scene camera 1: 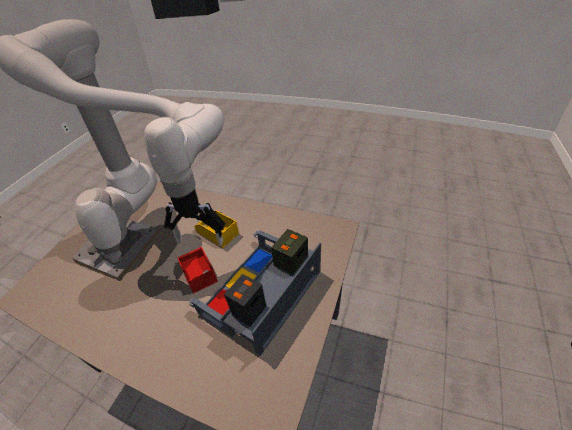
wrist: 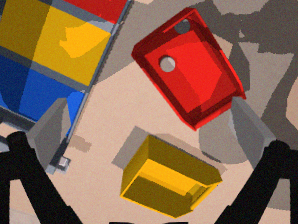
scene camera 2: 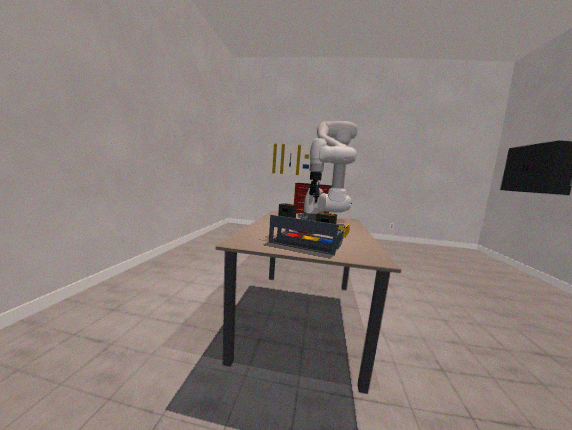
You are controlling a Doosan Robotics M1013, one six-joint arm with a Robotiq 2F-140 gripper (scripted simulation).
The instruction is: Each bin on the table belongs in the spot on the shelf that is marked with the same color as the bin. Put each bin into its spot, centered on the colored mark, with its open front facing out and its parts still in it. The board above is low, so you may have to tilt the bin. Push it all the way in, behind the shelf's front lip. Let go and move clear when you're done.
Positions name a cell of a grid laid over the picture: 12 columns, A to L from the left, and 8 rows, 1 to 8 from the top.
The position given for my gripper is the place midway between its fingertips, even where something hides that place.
In view: my gripper (scene camera 1: E5), a red bin (wrist: I4) and a yellow bin (wrist: G7).
My gripper shows as well in the wrist view (wrist: G4).
